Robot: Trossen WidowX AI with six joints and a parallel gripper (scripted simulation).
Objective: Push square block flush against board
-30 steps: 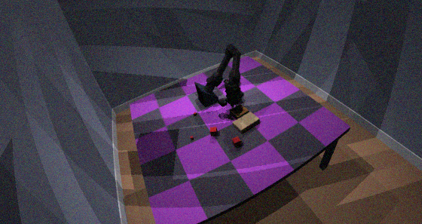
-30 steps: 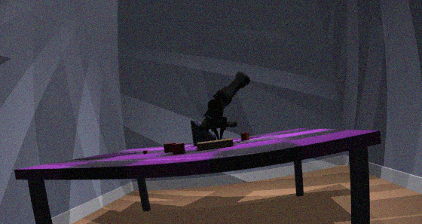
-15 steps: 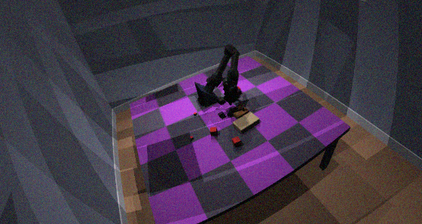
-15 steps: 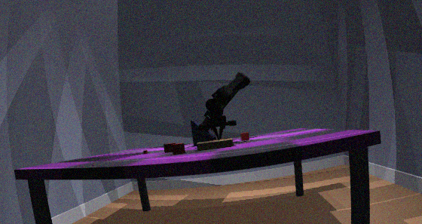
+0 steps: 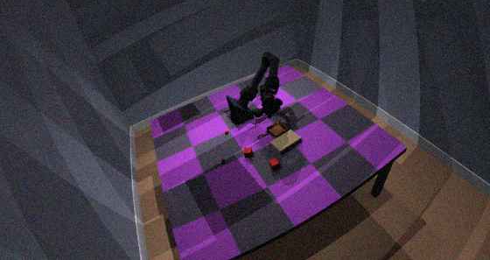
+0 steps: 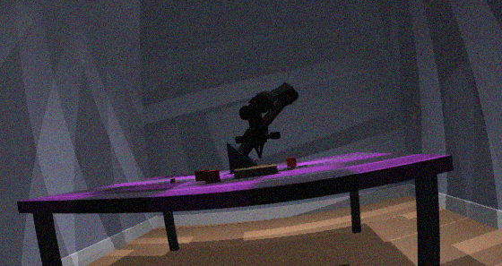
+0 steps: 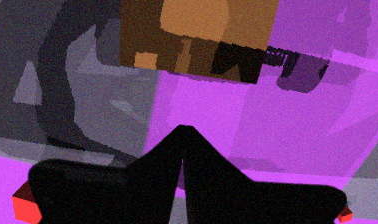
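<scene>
The square orange block is 8 cm ahead of my gripper tip and 4 cm below it. The rest, counted from my gripper tip: board: 19 cm ahead, 4 cm below, 3 cm to the right.
</scene>
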